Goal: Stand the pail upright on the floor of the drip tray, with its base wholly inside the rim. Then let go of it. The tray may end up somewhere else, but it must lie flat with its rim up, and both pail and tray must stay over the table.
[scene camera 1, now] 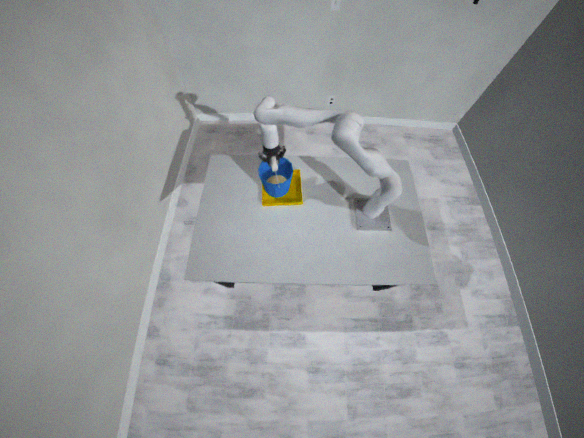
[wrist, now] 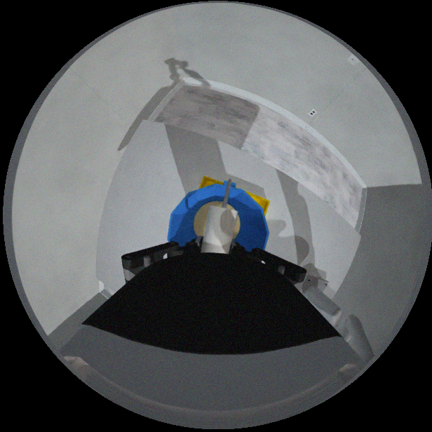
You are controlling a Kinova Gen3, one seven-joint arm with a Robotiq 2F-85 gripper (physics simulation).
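Frame: origin at the arm's base, x down, y back, z left, level; centimetres.
Where they show: gripper, fingertip midpoint: (scene camera 1: 273, 164); arm's base at its link origin: (scene camera 1: 369, 211).
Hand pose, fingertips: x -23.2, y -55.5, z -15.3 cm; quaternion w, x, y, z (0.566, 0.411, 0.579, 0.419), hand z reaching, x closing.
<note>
Each offset is from my fingertips to the centre of the thing. "pt": to the spot under its first point. Level surfaces: height alone.
The blue pail {pt dz +8.1, dx +14.7, dy +0.8 cm} (scene camera 1: 276, 192) (wrist: 181, 225) has a tan inner bottom and a thick white grip {dz +0.2, dx -2.8, dy +0.0 cm} (scene camera 1: 274, 164) (wrist: 218, 235) on its thin handle. My gripper (scene camera 1: 272, 159) (wrist: 214, 243) is shut on this grip above the pail's mouth. The pail looks about upright. In the scene view it overlaps the left and middle part of the yellow drip tray {dz -1.6, dx +24.6, dy +3.3 cm} (scene camera 1: 296, 194) (wrist: 261, 204). The tray lies flat on the table, rim up. The pail hides much of the tray in both views. I cannot tell how high the pail's base is above the tray.
The grey table {dx +25.8 cm} (scene camera 1: 300, 250) extends well to the front and right of the tray. The arm's base plate (scene camera 1: 374, 225) is on the table's right part. The table's back edge is behind the tray, with a strip of floor (scene camera 1: 410, 138) and the wall beyond it.
</note>
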